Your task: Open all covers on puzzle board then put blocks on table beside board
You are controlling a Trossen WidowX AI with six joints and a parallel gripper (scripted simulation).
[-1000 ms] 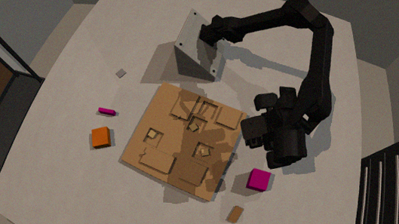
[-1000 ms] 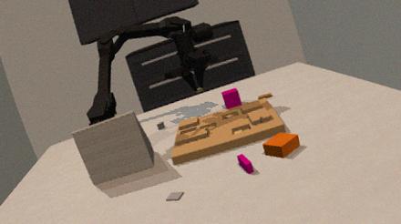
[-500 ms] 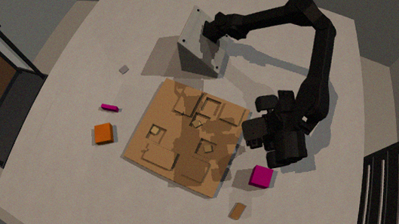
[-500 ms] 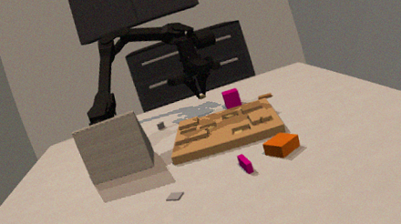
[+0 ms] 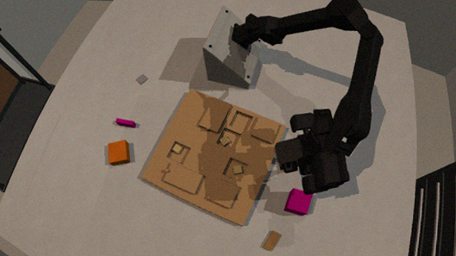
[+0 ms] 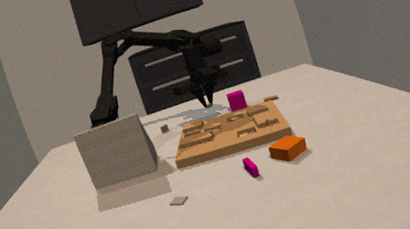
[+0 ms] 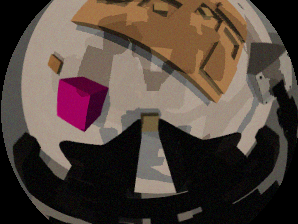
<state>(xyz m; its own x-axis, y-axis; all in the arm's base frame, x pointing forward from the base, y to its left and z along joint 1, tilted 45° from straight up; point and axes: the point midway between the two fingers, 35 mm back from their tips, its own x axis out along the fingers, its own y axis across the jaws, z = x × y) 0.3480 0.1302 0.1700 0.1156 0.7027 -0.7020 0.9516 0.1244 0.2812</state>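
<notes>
The tan puzzle board is 21 cm to the right of my gripper tip and 3 cm below it. Also, from my gripper tip: grey block (16 cm behind, 5 cm to the left, 4 cm below); then magenta cube (10 cm ahead, 2 cm below); then brown tile (21 cm ahead, 4 cm to the right, 4 cm below).
</notes>
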